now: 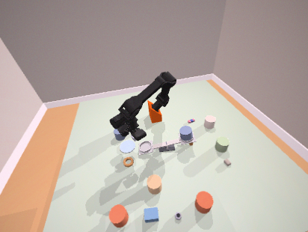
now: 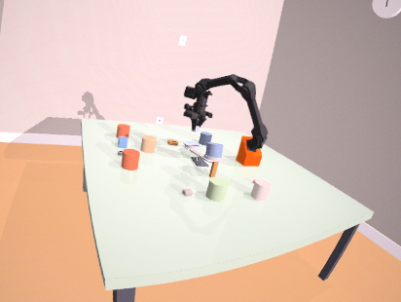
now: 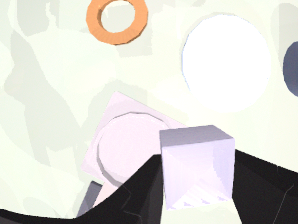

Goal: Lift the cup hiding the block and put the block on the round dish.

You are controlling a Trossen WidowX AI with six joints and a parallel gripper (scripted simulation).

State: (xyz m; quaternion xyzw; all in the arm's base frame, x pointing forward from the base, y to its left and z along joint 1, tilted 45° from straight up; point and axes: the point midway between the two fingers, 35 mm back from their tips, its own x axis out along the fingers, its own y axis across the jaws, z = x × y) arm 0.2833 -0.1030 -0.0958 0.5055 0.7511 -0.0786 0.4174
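The round dish lies 30 mm behind my gripper tip, 70 mm to the right of it and 110 mm below it. The rest, counted from my gripper tip: balance (10 mm ahead, 180 mm to the left, 70 mm below); lavender block (10 mm above); tan cylinder (260 mm ahead, 110 mm to the left, 70 mm below).
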